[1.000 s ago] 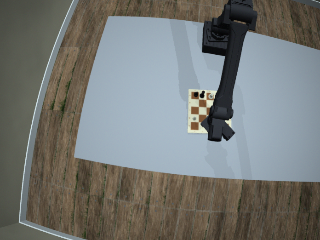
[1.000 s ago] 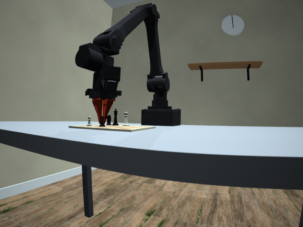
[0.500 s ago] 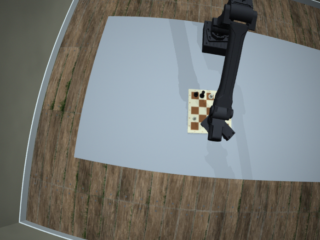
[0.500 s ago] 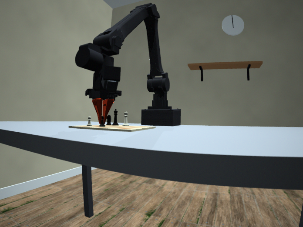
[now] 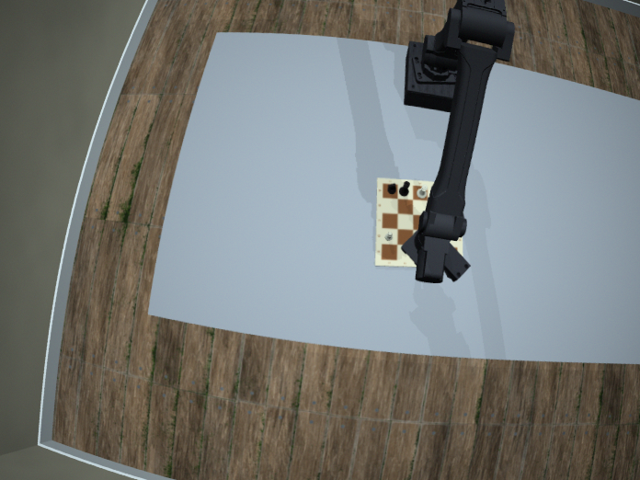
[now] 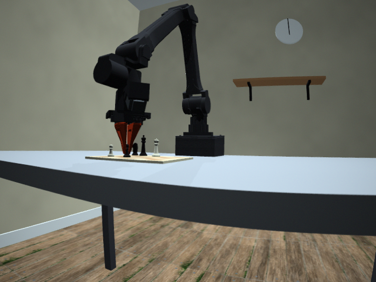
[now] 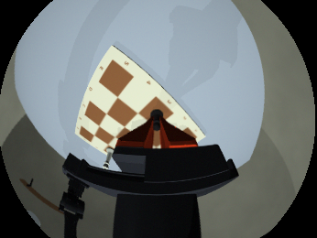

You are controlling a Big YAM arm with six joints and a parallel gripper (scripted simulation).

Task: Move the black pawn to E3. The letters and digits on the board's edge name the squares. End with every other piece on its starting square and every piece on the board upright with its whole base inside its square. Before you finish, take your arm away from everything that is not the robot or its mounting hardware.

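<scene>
Right now my hand is right at the black pawn. Round my hand: white pawn 70 mm to the right, 40 mm behind; then tall white piece 150 mm behind, 20 mm to the left, 10 mm above; then chessboard 70 mm behind, 20 mm below, 10 mm to the left.
</scene>
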